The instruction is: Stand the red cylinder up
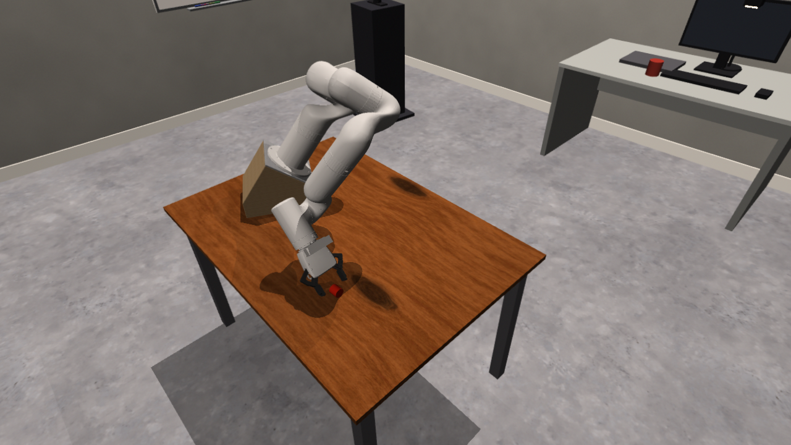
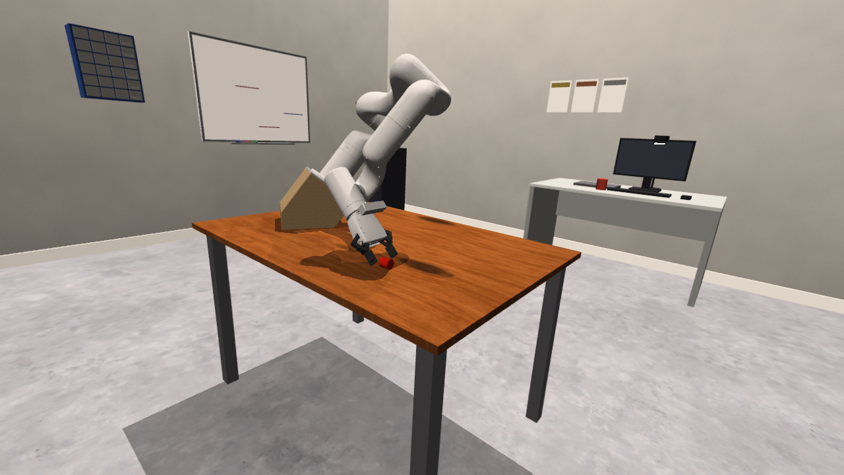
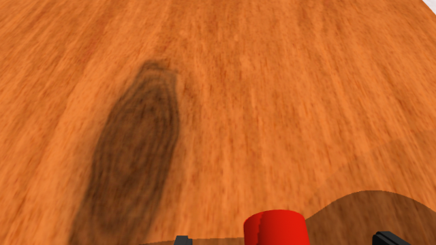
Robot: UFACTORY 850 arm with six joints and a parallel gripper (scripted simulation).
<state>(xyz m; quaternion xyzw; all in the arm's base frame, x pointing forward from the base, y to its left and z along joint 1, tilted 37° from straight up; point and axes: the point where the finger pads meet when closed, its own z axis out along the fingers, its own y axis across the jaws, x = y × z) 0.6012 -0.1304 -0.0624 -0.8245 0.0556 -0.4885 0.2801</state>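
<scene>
Right now the red short cylinder is 2 cm below my hand and 1 cm ahead of it.
</scene>
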